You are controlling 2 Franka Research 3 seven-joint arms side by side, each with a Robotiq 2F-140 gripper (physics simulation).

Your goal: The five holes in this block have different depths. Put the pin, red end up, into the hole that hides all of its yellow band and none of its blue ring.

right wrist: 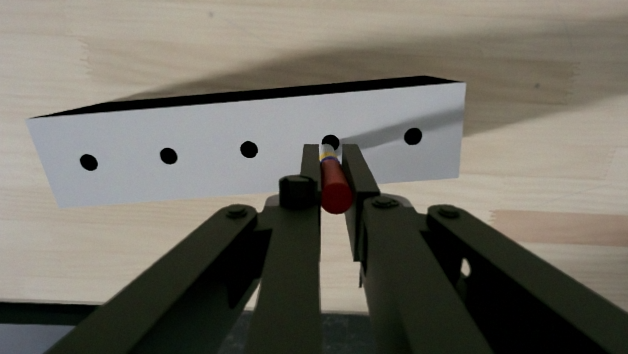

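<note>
The white block (210,177) lies across the middle of the right wrist view, with a row of several round black holes in its top face. My right gripper (329,169) is shut on the pin (334,181). The pin's red end points up toward the camera, with the blue ring, the yellow band and a pale lower end below it. The pale tip shows at the edge of the second hole from the right (330,141); whether it is inside the hole or above it I cannot tell. My left gripper does not show in this view.
The block stands on a light wooden table top (540,195). A dark shadow falls across the table behind the block and over its right end. The table's edge runs along the bottom of the view, with a dark surface beyond it.
</note>
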